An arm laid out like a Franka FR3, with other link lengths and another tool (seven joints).
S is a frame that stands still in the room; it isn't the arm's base.
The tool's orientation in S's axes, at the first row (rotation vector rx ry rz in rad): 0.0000 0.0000 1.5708
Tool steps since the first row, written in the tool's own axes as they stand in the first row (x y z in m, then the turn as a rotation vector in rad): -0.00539 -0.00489 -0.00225 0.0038 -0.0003 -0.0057; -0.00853 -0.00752 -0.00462 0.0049 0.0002 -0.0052; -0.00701 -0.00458 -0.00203 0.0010 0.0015 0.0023; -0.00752 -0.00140 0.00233 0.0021 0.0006 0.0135; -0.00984 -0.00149 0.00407 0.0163 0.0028 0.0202; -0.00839 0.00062 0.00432 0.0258 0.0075 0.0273; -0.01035 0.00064 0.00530 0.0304 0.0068 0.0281; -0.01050 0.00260 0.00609 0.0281 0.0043 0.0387; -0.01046 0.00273 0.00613 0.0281 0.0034 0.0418; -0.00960 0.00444 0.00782 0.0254 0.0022 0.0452
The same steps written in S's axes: 0.00489 -0.00539 -0.00225 0.0003 0.0038 -0.0057; 0.00752 -0.00853 -0.00462 -0.0002 0.0049 -0.0052; 0.00458 -0.00701 -0.00203 -0.0015 0.0010 0.0023; 0.00140 -0.00752 0.00233 -0.0006 0.0021 0.0135; 0.00149 -0.00984 0.00407 -0.0028 0.0163 0.0202; -0.00062 -0.00839 0.00432 -0.0075 0.0258 0.0273; -0.00064 -0.01035 0.00530 -0.0068 0.0304 0.0281; -0.00260 -0.01050 0.00609 -0.0043 0.0281 0.0387; -0.00273 -0.01046 0.00613 -0.0034 0.0281 0.0418; -0.00444 -0.00960 0.00782 -0.0022 0.0254 0.0452
